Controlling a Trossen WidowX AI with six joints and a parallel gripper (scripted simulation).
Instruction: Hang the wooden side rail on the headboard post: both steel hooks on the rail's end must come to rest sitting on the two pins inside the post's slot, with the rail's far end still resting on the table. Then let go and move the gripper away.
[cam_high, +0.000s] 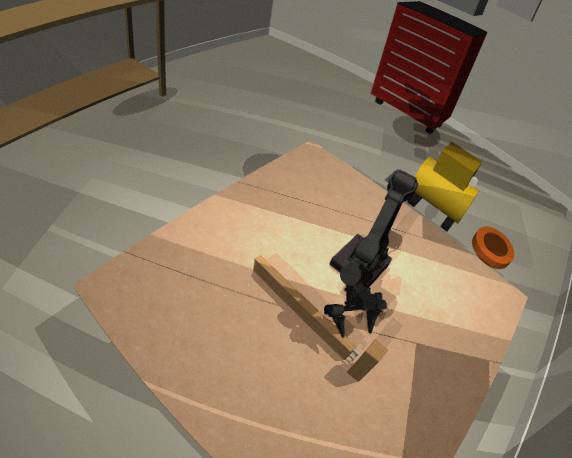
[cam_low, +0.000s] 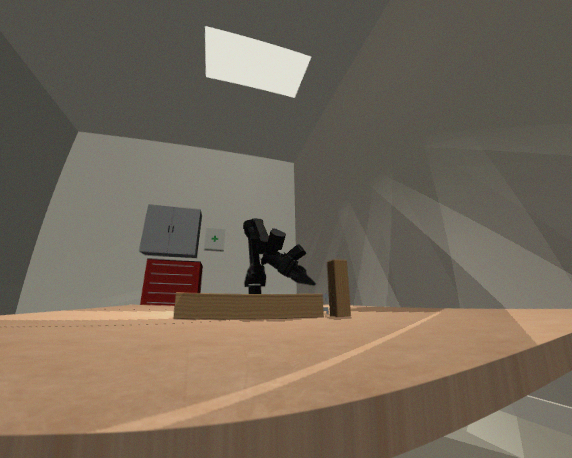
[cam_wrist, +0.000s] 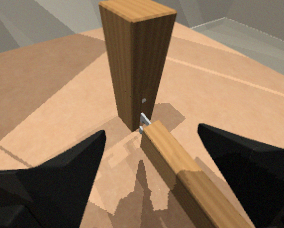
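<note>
My gripper tip is now 5 cm short of the headboard post, 7 cm to the right of it and 3 cm above it.
</note>
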